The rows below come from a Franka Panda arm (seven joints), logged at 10 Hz.
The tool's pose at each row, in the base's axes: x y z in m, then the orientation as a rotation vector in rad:
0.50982, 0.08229, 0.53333, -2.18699, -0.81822, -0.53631
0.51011, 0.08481, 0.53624, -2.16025, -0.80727, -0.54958
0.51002, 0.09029, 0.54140, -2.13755, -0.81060, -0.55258
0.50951, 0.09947, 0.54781, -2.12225, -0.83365, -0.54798
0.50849, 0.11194, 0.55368, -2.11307, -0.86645, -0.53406
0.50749, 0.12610, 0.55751, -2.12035, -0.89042, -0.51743
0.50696, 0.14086, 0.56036, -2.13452, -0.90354, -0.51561
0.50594, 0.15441, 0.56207, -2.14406, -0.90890, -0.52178
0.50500, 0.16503, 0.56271, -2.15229, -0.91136, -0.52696
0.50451, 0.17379, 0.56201, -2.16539, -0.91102, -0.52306
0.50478, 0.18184, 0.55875, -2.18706, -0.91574, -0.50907
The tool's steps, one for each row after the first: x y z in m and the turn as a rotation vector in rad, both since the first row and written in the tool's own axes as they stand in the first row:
0.00289, -0.00256, 0.00005, 0.01892, 0.02243, 0.00087
0.00798, -0.00805, 0.00081, 0.03745, 0.03184, -0.00489
0.01495, -0.01641, 0.00350, 0.05125, 0.02637, -0.02173
0.02251, -0.02661, 0.00895, 0.06248, 0.00909, -0.04202
0.02955, -0.03670, 0.01700, 0.06074, -0.01290, -0.05319
0.03659, -0.04631, 0.02619, 0.04789, -0.02428, -0.06040
0.04213, -0.05506, 0.03514, 0.03663, -0.02611, -0.06508
0.04597, -0.06168, 0.04260, 0.02716, -0.02697, -0.06752
0.04862, -0.06634, 0.04958, 0.01723, -0.03414, -0.06453
0.05003, -0.06885, 0.05778, 0.00320, -0.05252, -0.06107

